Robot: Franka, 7 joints.
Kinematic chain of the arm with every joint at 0, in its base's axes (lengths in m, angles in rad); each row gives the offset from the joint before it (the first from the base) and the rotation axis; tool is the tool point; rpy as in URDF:
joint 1: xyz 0 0 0.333 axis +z
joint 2: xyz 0 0 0 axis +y
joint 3: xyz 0 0 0.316 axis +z
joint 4: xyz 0.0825 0 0 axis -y
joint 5: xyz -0.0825 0 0.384 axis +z
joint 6: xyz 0 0 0 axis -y
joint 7: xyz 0.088 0 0 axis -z
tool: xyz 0 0 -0.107 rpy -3.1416 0 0
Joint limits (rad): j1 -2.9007..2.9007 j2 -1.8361..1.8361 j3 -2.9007..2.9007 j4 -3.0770..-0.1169 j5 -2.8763..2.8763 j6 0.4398..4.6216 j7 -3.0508..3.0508
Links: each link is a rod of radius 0.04 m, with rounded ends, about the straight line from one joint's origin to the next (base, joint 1, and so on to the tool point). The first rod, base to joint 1, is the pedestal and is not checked.
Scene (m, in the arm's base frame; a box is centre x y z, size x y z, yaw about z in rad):
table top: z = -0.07
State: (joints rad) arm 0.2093 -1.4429 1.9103 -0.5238 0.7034 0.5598 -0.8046
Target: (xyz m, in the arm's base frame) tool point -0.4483 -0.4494 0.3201
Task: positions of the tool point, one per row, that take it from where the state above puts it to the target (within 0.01 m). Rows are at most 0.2 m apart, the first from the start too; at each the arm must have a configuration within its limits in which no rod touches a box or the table.
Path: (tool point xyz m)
1: -0.6509 -0.0574 0.2627
2: -0.6157 -0.2023 0.2826
3: -0.5470 -0.3357 0.3016
4: -0.4483 -0.4494 0.3201

